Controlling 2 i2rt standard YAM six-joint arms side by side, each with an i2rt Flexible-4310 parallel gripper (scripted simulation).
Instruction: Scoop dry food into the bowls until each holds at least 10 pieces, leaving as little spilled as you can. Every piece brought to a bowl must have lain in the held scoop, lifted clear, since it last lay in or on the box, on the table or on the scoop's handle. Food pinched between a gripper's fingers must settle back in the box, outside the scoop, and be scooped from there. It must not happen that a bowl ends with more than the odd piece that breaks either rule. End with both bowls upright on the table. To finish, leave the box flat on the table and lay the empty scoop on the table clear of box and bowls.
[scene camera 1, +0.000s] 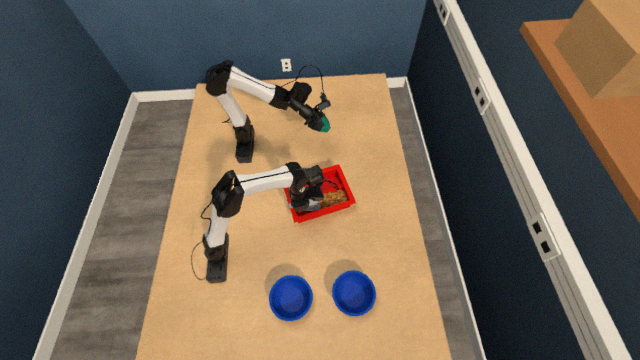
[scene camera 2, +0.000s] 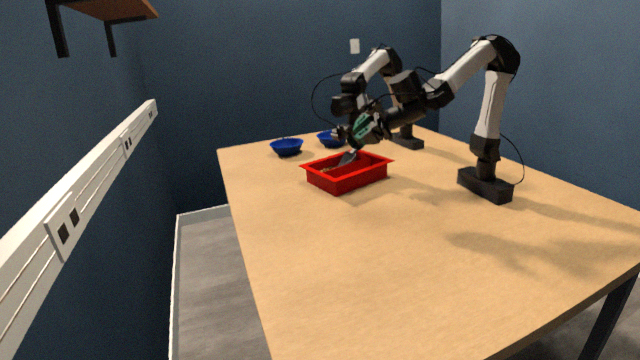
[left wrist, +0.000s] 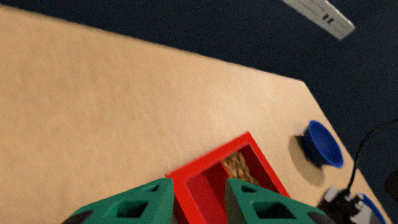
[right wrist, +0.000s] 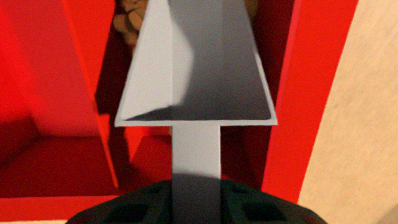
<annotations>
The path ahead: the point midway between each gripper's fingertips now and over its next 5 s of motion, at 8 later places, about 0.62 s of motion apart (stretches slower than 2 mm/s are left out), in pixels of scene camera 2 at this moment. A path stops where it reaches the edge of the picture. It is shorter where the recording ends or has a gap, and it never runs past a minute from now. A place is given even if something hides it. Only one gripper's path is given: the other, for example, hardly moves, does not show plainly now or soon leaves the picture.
My left gripper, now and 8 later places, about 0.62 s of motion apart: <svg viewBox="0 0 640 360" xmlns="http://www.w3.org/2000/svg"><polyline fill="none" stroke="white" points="354,135 363,159 374,168 371,169 367,170 364,170 363,168 363,166 361,162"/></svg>
</annotations>
